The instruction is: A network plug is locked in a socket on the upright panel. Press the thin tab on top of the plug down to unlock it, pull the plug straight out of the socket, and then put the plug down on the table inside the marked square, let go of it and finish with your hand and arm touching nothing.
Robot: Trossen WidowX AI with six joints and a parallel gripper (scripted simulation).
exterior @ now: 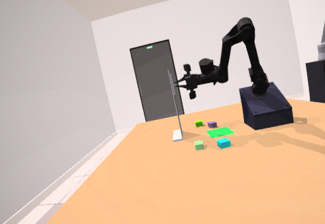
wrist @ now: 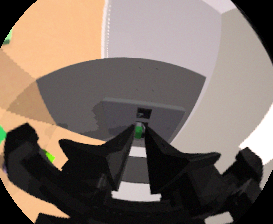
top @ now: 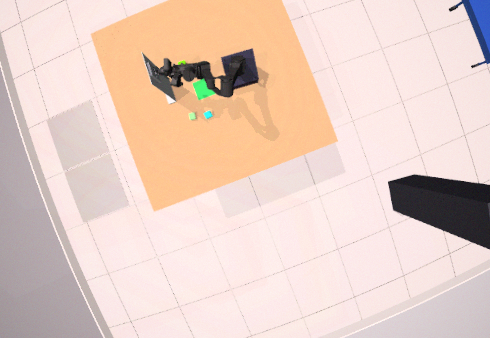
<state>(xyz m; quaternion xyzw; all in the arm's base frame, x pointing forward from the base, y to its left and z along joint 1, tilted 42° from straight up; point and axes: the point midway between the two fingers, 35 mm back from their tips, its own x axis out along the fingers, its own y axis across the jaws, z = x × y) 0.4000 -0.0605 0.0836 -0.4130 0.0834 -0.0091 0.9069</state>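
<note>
Now: gripper tip right at the plug. Round my gripper tip: lime cube 90 mm behind, 140 mm to the right, 280 mm below; then purple cube 160 mm behind, 70 mm to the right, 280 mm below; then upright panel 20 mm ahead, 120 mm below.
</note>
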